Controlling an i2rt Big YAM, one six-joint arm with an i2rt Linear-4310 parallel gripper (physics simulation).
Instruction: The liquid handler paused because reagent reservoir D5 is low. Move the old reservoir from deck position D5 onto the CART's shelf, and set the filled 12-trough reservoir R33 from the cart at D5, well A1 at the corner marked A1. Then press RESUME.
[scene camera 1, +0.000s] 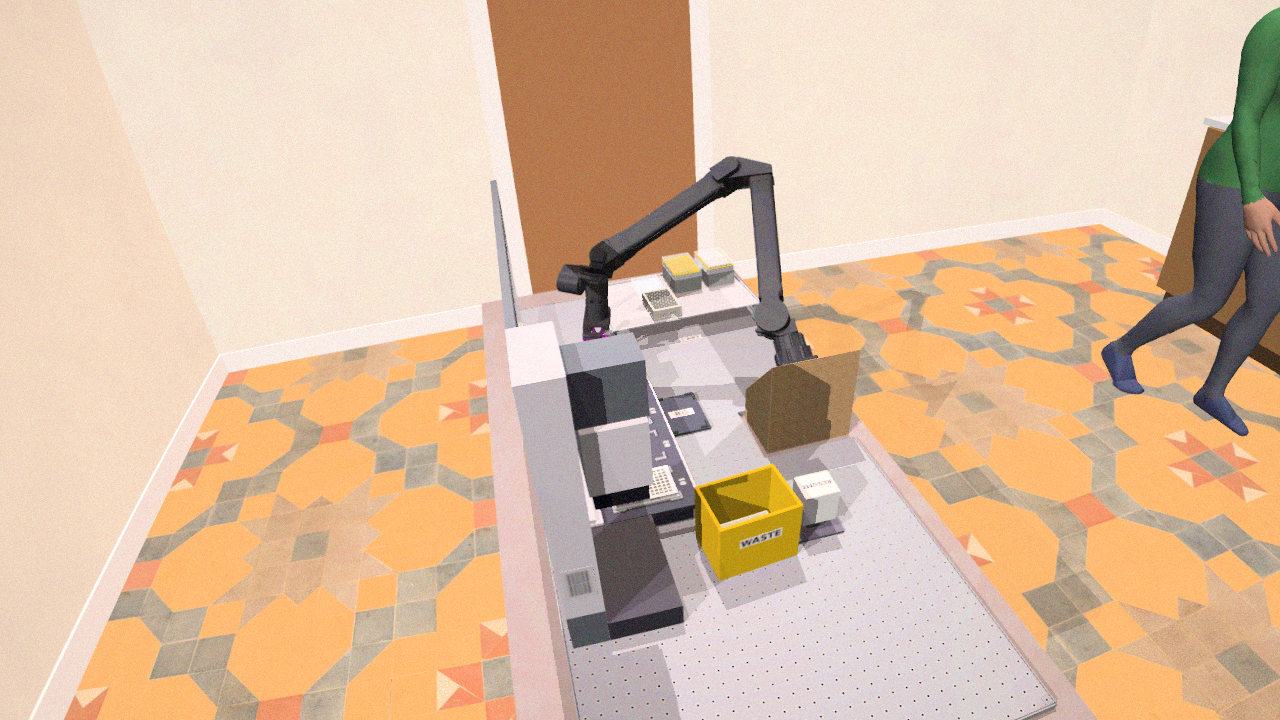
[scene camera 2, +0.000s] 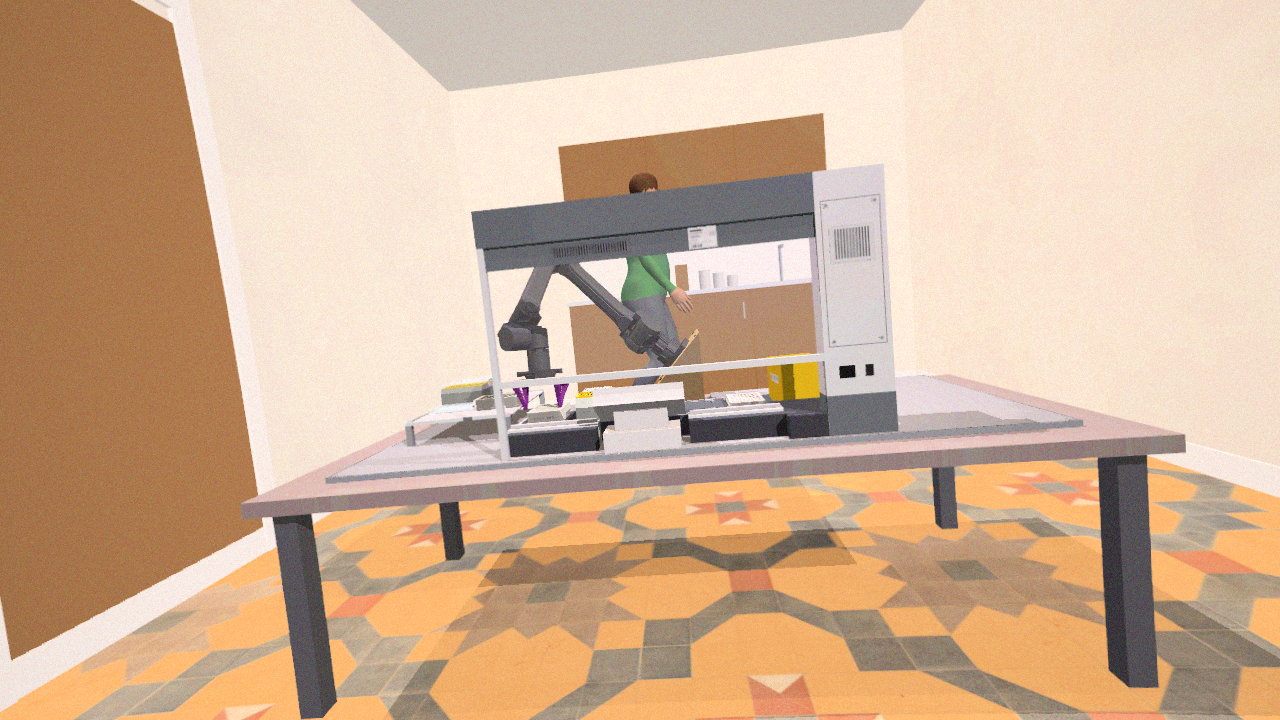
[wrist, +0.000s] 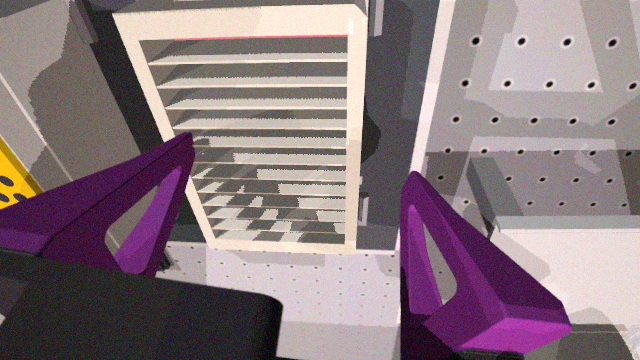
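Where they show: gripper, fingertip midpoint: (scene camera 2: 542, 408) (wrist: 301, 162); arm's base, link origin: (scene camera 1: 797, 371).
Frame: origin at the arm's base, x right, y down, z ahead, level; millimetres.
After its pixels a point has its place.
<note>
My gripper (scene camera 1: 596, 334) {x 289, y 65, z 447 mm} (scene camera 2: 542, 407) {x 289, y 65, z 447 mm} (wrist: 301, 162) {x 289, y 65, z 447 mm} is open and empty, pointing down at the handler's far end. A cream, slatted trough reservoir (scene camera 2: 547, 413) {x 253, y 67, z 506 mm} (wrist: 240, 22) {x 266, y 62, z 503 mm} sits in a dark deck slot under it. In the wrist view its long sides run between the two purple fingers, and its near end lies beyond the tips. The slot's label is not readable. The cart (scene camera 1: 713, 305) {x 492, y 83, z 101 mm} (scene camera 2: 429, 417) {x 667, y 83, z 365 mm} (wrist: 590, 260) {x 477, y 83, z 381 mm} is a low white shelf beside the handler. A small pale gridded labware (scene camera 1: 660, 302) {x 487, y 53, z 256 mm} stands on it; I cannot read its name. The white RESUME box (scene camera 1: 816, 492) {x -339, y 39, z 60 mm} stands beside the waste bin.
The handler's tower (scene camera 1: 537, 447) {x -533, y -309, z 516 mm} (scene camera 2: 850, 295) {x -456, y -150, z 542 mm} and front rail (scene camera 2: 662, 369) {x -59, y -31, z 597 mm} frame the deck. A yellow tip rack (wrist: 10, 185) {x 180, y 32, z 444 mm} is left of the gripper. Two tip boxes (scene camera 1: 681, 273) {x 591, y 18, z 178 mm} (scene camera 1: 714, 265) {x 612, y 13, z 74 mm} stand on the cart. The yellow waste bin (scene camera 1: 729, 550) {x -425, y 65, z 243 mm} (scene camera 2: 793, 377) {x -344, y 51, z 280 mm} and a brown panel (scene camera 1: 836, 394) {x -65, y 29, z -73 mm} stand nearby.
</note>
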